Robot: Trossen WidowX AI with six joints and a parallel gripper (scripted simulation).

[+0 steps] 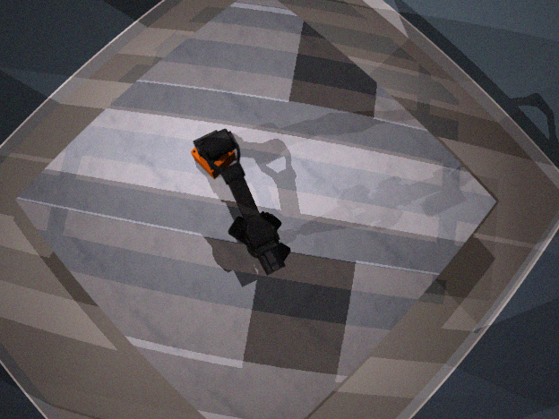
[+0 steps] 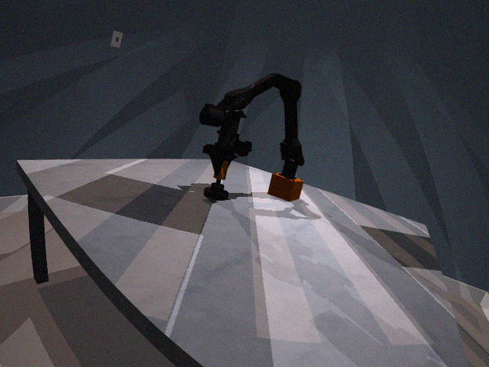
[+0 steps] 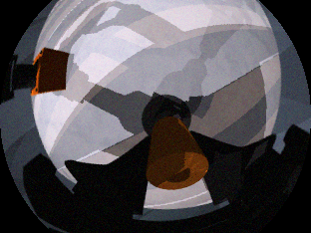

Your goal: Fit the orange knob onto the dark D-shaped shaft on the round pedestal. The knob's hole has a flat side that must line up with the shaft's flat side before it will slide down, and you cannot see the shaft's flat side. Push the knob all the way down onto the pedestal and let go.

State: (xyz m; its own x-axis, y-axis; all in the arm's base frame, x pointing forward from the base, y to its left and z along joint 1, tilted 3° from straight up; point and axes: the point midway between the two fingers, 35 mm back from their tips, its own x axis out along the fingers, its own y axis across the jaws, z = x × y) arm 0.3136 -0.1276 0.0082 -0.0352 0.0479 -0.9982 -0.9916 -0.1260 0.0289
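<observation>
Now: gripper tip 20 mm below the orange knob. The rest, counted from my gripper tip: dark round pedestal (40 mm below).
</observation>
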